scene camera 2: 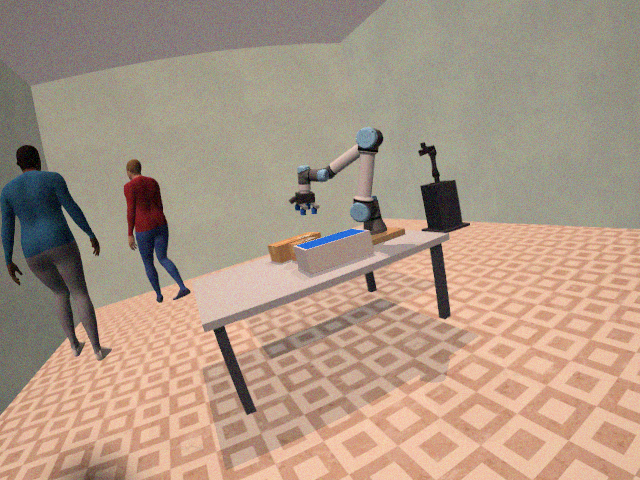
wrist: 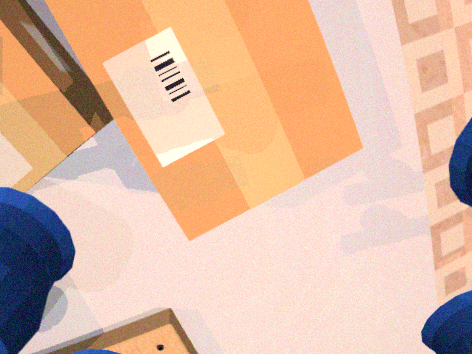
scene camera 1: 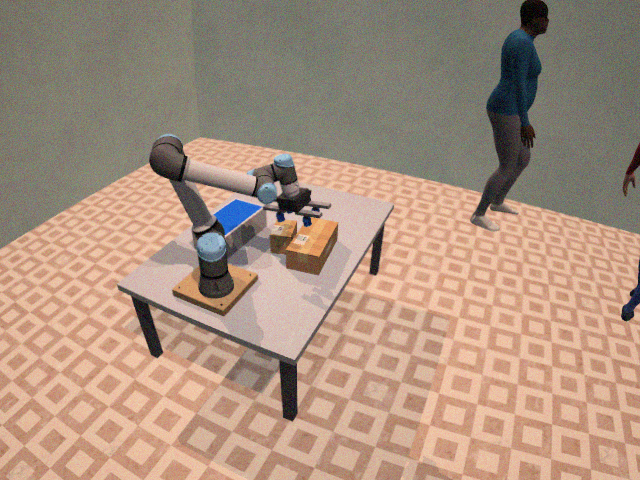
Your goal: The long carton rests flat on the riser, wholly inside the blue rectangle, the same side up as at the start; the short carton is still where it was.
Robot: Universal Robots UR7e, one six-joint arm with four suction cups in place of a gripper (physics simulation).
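Pixels of known places: hand, tool point: [scene camera 2: 305, 211] [wrist: 272, 294] [scene camera 1: 298, 217]; arm's base, link origin: [scene camera 2: 375, 231] [scene camera 1: 216, 286].
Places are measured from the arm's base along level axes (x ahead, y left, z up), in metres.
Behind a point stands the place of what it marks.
The long carton [scene camera 1: 312, 249] {x 0.378, y -0.238, z 0.069 m} [scene camera 2: 280, 252] {x 0.599, y -0.069, z 0.029 m} [wrist: 280, 100] {x 0.400, y -0.230, z 0.069 m} lies flat on the table, with its label and tape strip on top. The short carton [scene camera 1: 282, 238] {x 0.392, y -0.064, z 0.056 m} [wrist: 35, 102] {x 0.438, y -0.069, z 0.069 m} stands close beside it, on the riser side, with a narrow gap in the wrist view; in scene camera 2 it is largely hidden. The pale riser [scene camera 1: 252, 230] {x 0.425, y 0.148, z 0.010 m} [scene camera 2: 338, 255] {x 0.378, y 0.344, z 0.012 m} has the blue rectangle [scene camera 1: 238, 212] {x 0.424, y 0.235, z 0.086 m} [scene camera 2: 330, 239] {x 0.379, y 0.273, z 0.087 m} on top, with nothing on it. My gripper [scene camera 1: 298, 214] {x 0.364, y -0.174, z 0.217 m} [scene camera 2: 306, 210] {x 0.364, y -0.174, z 0.217 m} is open, its suction off and its blue cups empty. It hangs above the cartons, apart from them.
The arm's base stands on a wooden board [scene camera 1: 242, 281] {x 0.094, y -0.066, z -0.002 m} [scene camera 2: 392, 234] {x -0.033, y 0.160, z -0.010 m} [wrist: 150, 340] {x 0.162, y -0.058, z -0.003 m} on the table [scene camera 1: 268, 320] {x -0.007, y -0.281, z -0.033 m} [scene camera 2: 242, 294] {x 0.881, y 0.354, z -0.033 m}. A person in blue [scene camera 1: 519, 72] [scene camera 2: 41, 211] and one in red [scene camera 2: 147, 206] are beyond the table. A black stand [scene camera 2: 440, 205] is on the floor behind.
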